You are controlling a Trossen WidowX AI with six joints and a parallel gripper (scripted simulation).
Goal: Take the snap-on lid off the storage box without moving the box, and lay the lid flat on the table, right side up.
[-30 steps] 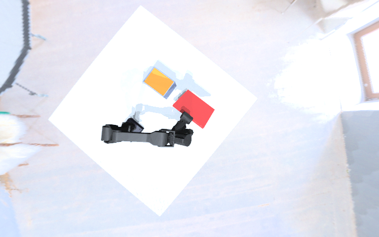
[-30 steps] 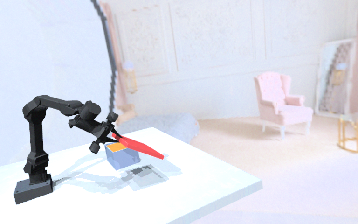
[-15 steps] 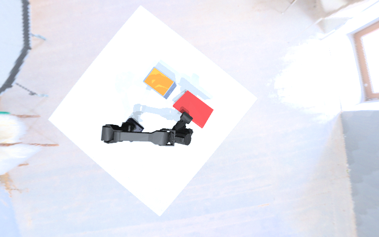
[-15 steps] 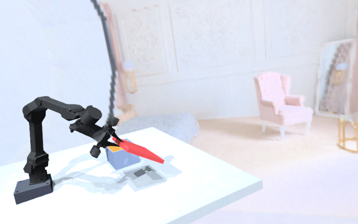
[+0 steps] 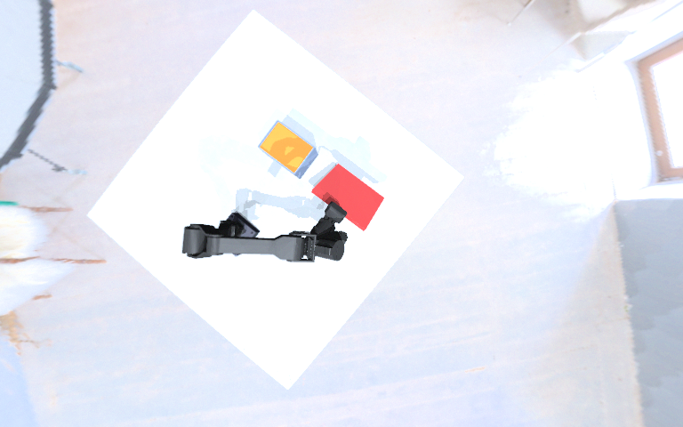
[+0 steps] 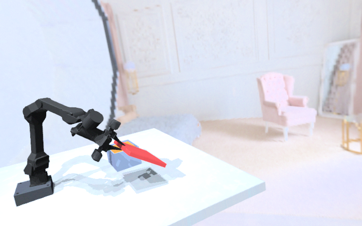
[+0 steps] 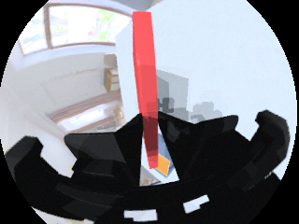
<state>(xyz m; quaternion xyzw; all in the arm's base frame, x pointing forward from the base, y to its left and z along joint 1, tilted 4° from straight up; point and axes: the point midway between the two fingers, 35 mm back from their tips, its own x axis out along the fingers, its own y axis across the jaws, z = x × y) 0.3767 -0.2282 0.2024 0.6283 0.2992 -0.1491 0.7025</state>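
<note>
The red lid is 70 mm ahead of my gripper tip, 20 mm to the left of it and 40 mm below it. From my gripper tip the other things lie so: blue-grey storage box (10 mm behind, 340 mm to the left, 150 mm below).
</note>
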